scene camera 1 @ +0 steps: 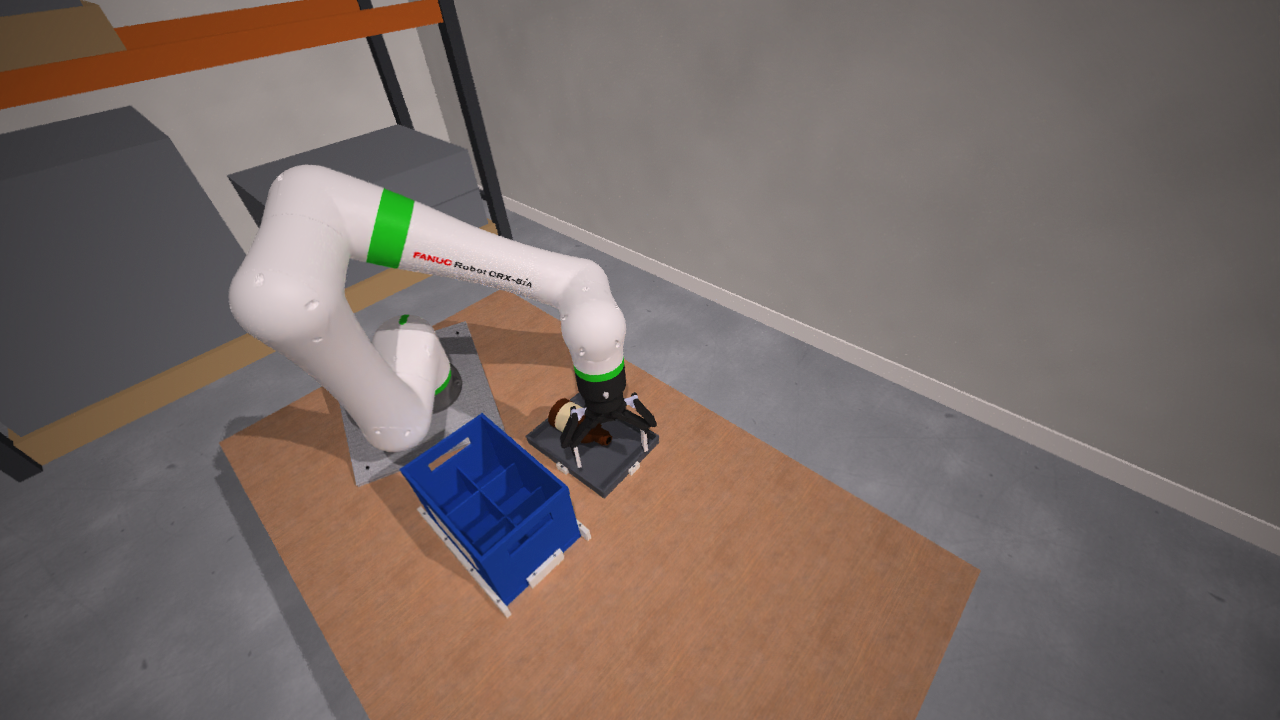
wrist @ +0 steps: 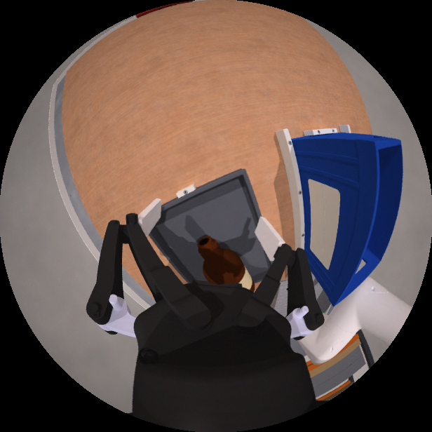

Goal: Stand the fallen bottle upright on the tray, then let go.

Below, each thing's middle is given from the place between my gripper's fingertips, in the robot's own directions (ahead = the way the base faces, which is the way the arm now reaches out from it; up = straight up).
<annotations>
My hand is 120 mm past the brown bottle (scene camera 1: 559, 414), 30 mm to the right of it and 10 mm above it.
</annotations>
